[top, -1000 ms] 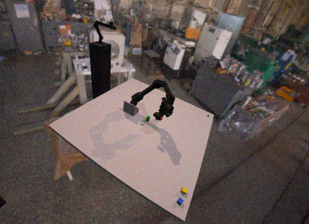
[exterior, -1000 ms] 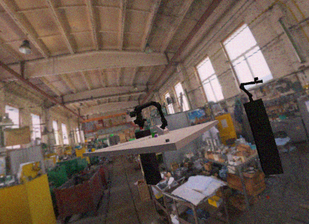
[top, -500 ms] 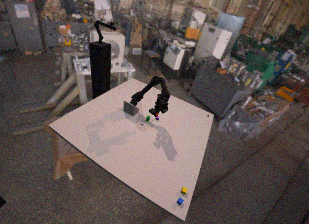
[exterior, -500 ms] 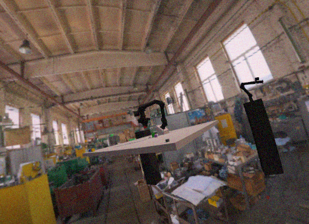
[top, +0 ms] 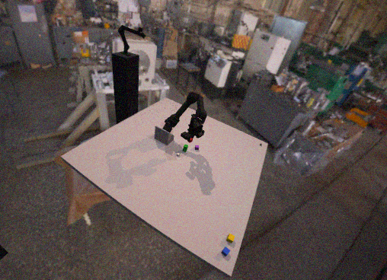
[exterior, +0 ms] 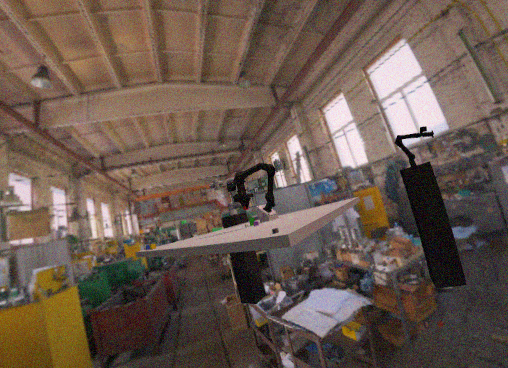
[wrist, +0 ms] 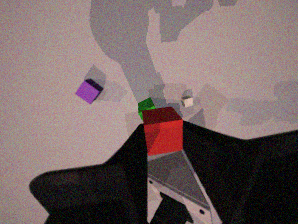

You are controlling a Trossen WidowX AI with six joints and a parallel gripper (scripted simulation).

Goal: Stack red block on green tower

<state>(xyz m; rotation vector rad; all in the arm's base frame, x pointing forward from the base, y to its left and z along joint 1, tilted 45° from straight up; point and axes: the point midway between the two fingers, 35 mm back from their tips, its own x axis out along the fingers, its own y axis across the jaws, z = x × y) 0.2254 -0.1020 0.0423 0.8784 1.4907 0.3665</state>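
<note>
Now: gripper tip 12 cm above the purple block, 9 cm to the right of it and 5 cm short of it. From my gripper tip the other things lie so: blue block (59 cm to the right, 49 cm ahead, 12 cm below); then yellow block (51 cm to the right, 50 cm ahead, 12 cm below); then red block (1 cm above).
</note>
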